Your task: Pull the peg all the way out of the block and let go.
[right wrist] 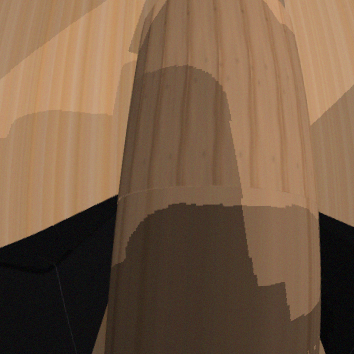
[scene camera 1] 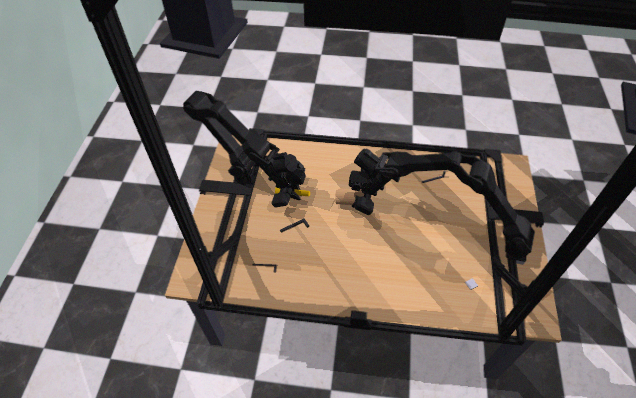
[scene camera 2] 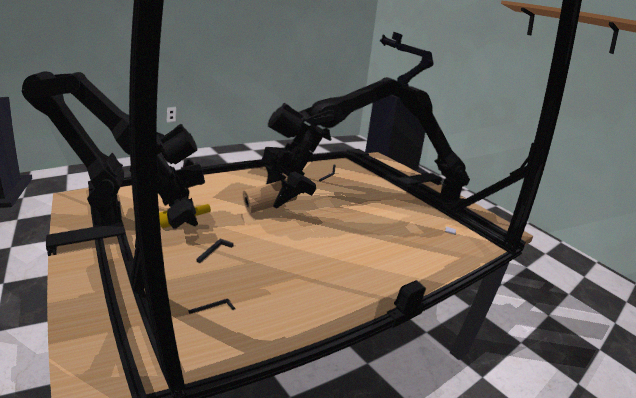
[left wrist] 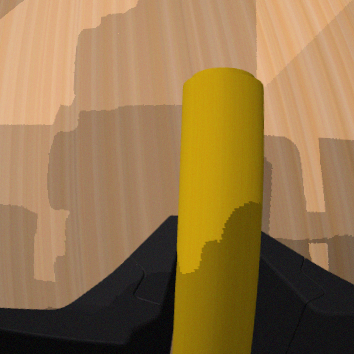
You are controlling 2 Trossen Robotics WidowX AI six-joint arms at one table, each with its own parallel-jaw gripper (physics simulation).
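Frame: origin at the left arm's base, x left, y back, z up, level; millimetres.
Seen in the pictures: left gripper, between the fingertips: point(scene camera 1: 300, 197) point(scene camera 2: 195, 223) point(left wrist: 202, 227); right gripper, between the fingertips: point(right wrist: 207, 211) point(scene camera 1: 353, 200) point(scene camera 2: 269, 202); left arm's base, origin of its link: point(scene camera 1: 244, 179) point(scene camera 2: 107, 222); right arm's base, origin of its link: point(scene camera 1: 515, 251) point(scene camera 2: 449, 197).
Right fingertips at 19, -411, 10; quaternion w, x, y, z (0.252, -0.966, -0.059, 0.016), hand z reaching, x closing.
Pixels of each thing's top centre, then the offset from my right fingertips to it, as dx, dy, dz. "pt": a spot on its surface instead. Level surfaces: height alone.
- yellow peg, centre of its top: point(scene camera 2: 184, 206) point(scene camera 1: 292, 188) -29, +218, +21
- brown wooden block, centre of its top: point(right wrist: 253, 198) point(scene camera 2: 270, 181) point(scene camera 1: 354, 190) +0, +1, +56
- wooden table, height of its surface: dz -30
- small white square, a spot on its surface: point(scene camera 2: 450, 230) point(scene camera 1: 470, 283) pt -193, -437, -27
The yellow peg point(scene camera 1: 304, 193) point(scene camera 2: 203, 209) point(left wrist: 220, 150) is outside the block, held a little above the table, with its thicker end at the left. My left gripper point(scene camera 1: 287, 196) point(scene camera 2: 183, 214) point(left wrist: 202, 227) is shut on the peg, a finger on each side of it. The brown wooden block point(scene camera 1: 344, 198) point(scene camera 2: 262, 198) point(right wrist: 215, 135) is a round cylinder lying sideways; its dark hole faces the peg across a gap in scene camera 2. My right gripper point(scene camera 1: 363, 201) point(scene camera 2: 289, 192) point(right wrist: 207, 211) is shut on the block. The fingers partly hide both things.
Black L-shaped keys point(scene camera 1: 292, 225) point(scene camera 1: 265, 264) point(scene camera 1: 434, 178) lie on the wooden table point(scene camera 1: 360, 260). A small white square point(scene camera 1: 471, 284) point(scene camera 2: 450, 230) lies near the right side. A black frame point(scene camera 1: 425, 327) runs along the table edges, with uprights.
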